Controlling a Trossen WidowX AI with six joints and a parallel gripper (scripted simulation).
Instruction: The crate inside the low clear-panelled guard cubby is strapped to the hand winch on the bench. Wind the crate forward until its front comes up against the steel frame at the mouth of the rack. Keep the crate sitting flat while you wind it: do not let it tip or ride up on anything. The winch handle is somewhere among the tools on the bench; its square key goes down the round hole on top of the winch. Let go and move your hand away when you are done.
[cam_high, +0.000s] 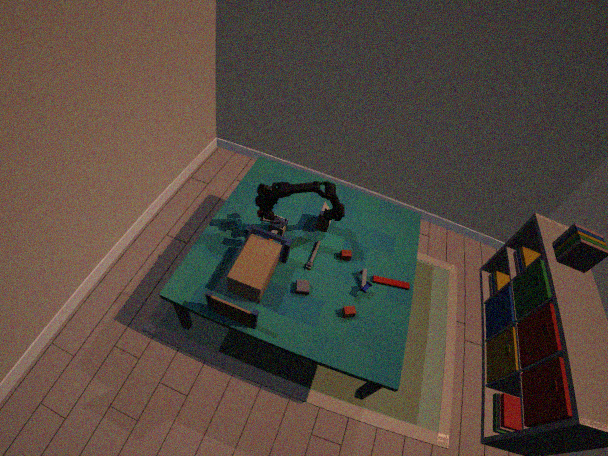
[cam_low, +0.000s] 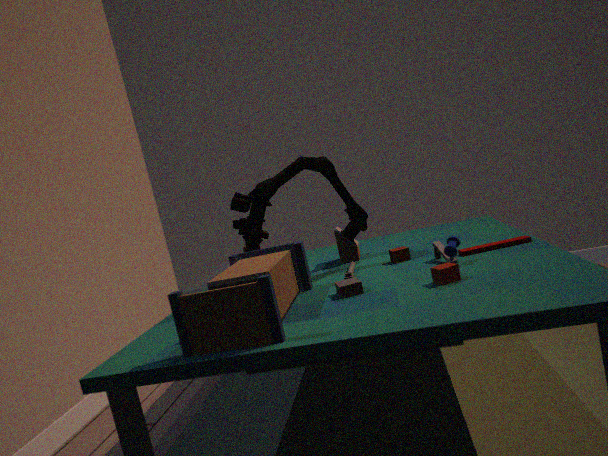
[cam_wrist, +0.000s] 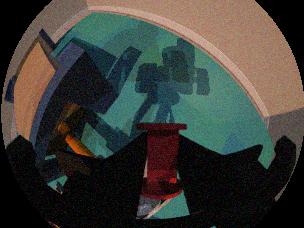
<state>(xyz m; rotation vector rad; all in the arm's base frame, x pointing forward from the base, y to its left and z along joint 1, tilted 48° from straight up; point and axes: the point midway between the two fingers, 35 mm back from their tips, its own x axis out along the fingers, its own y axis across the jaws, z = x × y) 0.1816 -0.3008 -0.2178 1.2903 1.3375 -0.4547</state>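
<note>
Right now the red-knobbed handle is 20 mm behind my gripper tip, 50 mm to the left of it and 30 mm below it. Also, from my gripper tip: red knob: 10 mm behind, 20 mm to the left; then winch: 50 mm behind, 110 mm to the left, 100 mm below; then steel frame: 130 mm ahead, 100 mm to the left, 30 mm below.
</note>
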